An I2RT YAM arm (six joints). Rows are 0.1 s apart.
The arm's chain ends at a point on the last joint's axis. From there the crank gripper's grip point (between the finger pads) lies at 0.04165 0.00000 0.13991 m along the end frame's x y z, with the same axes.
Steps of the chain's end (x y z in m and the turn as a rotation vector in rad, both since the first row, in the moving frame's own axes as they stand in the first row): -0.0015, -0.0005, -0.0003, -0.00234, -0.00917, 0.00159; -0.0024, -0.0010, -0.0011, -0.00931, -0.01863, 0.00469; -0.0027, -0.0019, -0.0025, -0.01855, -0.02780, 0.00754; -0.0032, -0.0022, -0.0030, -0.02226, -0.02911, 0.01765; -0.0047, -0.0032, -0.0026, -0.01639, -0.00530, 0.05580; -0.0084, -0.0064, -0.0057, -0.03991, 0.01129, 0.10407; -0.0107, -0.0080, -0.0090, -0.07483, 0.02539, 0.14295; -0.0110, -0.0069, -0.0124, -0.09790, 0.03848, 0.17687; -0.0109, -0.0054, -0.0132, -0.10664, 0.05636, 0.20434
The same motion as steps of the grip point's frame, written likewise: -0.0028, -0.0001, 0.0001, -0.00234, -0.00917, 0.00159; -0.0050, 0.0005, -0.0004, -0.00931, -0.01863, 0.00469; -0.0066, 0.0010, -0.0014, -0.01855, -0.02780, 0.00754; -0.0073, 0.0016, -0.0019, -0.02226, -0.02911, 0.01765; -0.0056, 0.0014, -0.0024, -0.01639, -0.00530, 0.05580; -0.0073, 0.0036, -0.0064, -0.03991, 0.01129, 0.10407; -0.0083, 0.0086, -0.0107, -0.07483, 0.02539, 0.14295; -0.0075, 0.0144, -0.0151, -0.09790, 0.03848, 0.17687; -0.0055, 0.0185, -0.0170, -0.10664, 0.05636, 0.20434
